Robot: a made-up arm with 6 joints.
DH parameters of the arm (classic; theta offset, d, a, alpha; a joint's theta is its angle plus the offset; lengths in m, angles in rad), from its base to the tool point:
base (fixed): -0.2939 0 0.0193 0
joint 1: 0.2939 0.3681 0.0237 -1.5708
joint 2: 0.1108 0 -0.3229 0
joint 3: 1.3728 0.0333 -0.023 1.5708
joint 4: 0 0.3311 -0.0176 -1.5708
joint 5: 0 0.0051 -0.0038 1.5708
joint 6: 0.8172 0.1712 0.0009 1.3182
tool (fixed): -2.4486 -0.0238 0 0
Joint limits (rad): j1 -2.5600..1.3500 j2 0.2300..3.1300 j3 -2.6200..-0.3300 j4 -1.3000..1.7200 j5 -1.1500..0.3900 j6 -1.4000..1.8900
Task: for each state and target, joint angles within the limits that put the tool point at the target. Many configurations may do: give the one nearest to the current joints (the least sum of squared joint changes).
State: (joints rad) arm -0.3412 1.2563 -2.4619 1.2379 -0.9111 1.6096
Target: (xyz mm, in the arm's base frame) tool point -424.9 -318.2 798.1
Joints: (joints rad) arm 0.3482 0.3798 -2.4996 1.3839 -1.1500 1.5162
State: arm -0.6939 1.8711 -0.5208 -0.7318 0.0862 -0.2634
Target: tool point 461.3 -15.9 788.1
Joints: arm -0.2365 1.2323 -1.2416 -0.6793 -0.1974 -0.2274
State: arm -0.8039 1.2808 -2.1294 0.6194 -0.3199 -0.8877
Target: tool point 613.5 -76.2 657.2
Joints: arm -0.1917 1.6941 -1.4407 0.5706 -0.0337 -0.9273
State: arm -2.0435 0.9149 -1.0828 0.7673 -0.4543 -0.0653
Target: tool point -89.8 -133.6 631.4
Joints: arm -1.5430 0.2300 -0.3300 1.3498 -0.8309 0.0285
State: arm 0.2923 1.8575 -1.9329 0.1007 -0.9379 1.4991
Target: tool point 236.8 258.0 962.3
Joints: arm 0.7504 1.4126 -1.5257 -0.1104 -1.1500 1.4501
